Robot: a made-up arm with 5 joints. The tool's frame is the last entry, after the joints.
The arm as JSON. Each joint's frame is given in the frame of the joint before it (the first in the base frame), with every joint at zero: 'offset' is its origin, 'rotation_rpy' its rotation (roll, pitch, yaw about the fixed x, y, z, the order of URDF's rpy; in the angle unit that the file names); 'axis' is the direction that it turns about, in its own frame. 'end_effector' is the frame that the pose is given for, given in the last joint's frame.
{
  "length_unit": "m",
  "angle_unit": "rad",
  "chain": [
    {
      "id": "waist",
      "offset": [
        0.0,
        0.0,
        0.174
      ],
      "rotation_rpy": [
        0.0,
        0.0,
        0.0
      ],
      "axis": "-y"
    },
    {
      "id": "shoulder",
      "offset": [
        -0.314,
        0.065,
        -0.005
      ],
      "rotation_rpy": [
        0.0,
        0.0,
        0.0
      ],
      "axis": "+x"
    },
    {
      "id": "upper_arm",
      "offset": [
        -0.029,
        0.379,
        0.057
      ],
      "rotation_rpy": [
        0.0,
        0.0,
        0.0
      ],
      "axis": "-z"
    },
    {
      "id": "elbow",
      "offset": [
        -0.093,
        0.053,
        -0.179
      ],
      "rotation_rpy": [
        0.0,
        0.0,
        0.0
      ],
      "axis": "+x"
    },
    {
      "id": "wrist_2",
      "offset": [
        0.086,
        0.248,
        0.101
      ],
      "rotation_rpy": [
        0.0,
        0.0,
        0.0
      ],
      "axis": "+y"
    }
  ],
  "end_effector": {
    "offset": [
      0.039,
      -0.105,
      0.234
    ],
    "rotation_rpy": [
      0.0,
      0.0,
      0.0
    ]
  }
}
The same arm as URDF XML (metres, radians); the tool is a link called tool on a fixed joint. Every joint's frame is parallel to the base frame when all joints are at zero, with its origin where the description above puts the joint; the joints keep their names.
<robot name="arm">
  <joint name="waist" type="continuous">
    <parent link="base_link"/>
    <child link="link1"/>
    <origin xyz="0 0 0.174" rpy="0 0 0"/>
    <axis xyz="0 -1 0"/>
  </joint>
  <joint name="shoulder" type="continuous">
    <parent link="link1"/>
    <child link="link2"/>
    <origin xyz="-0.314 0.065 -0.005" rpy="0 0 0"/>
    <axis xyz="1 0 0"/>
  </joint>
  <joint name="upper_arm" type="continuous">
    <parent link="link2"/>
    <child link="link3"/>
    <origin xyz="-0.029 0.379 0.057" rpy="0 0 0"/>
    <axis xyz="0 0 -1"/>
  </joint>
  <joint name="elbow" type="continuous">
    <parent link="link3"/>
    <child link="link4"/>
    <origin xyz="-0.093 0.053 -0.179" rpy="0 0 0"/>
    <axis xyz="1 0 0"/>
  </joint>
  <joint name="wrist_2" type="continuous">
    <parent link="link4"/>
    <child link="link5"/>
    <origin xyz="0.086 0.248 0.101" rpy="0 0 0"/>
    <axis xyz="0 1 0"/>
  </joint>
  <joint name="tool_joint" type="fixed">
    <parent link="link5"/>
    <child link="tool"/>
    <origin xyz="0.039 -0.105 0.234" rpy="0 0 0"/>
  </joint>
  <link name="base_link"/>
  <link name="link1"/>
  <link name="link2"/>
  <link name="link3"/>
  <link name="link4"/>
  <link name="link5"/>
  <link name="tool"/>
</robot>

